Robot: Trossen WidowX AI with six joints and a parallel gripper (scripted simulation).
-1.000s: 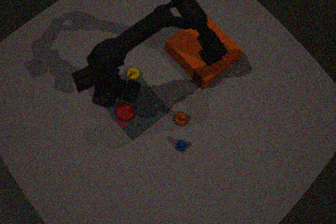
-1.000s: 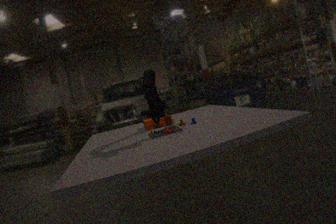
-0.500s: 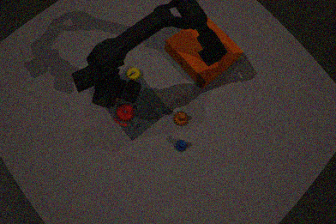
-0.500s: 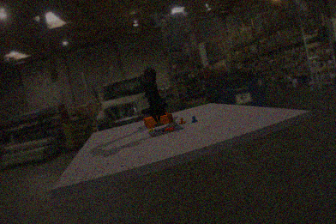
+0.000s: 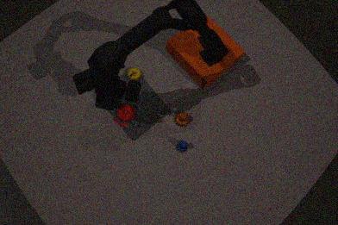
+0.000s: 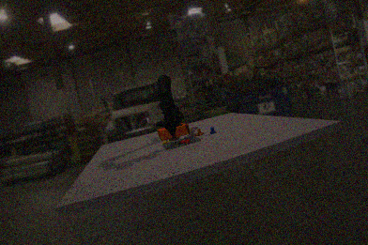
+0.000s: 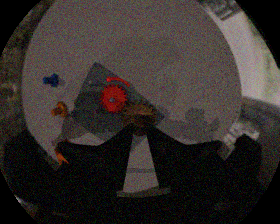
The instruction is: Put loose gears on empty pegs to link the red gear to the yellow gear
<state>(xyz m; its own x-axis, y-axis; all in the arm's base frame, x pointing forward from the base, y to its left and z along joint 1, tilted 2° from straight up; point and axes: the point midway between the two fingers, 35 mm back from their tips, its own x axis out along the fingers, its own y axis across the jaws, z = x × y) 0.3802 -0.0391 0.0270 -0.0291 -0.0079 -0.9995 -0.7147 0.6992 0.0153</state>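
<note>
The blue gear lies 25 cm to the left of my gripper tip, 12 cm behind it and 5 cm below it. Round my gripper tip: brown gear: 1 cm below; orange gear: 18 cm behind, 17 cm to the left, 5 cm below; red gear: 6 cm to the left, 5 cm below, 2 cm behind.
</note>
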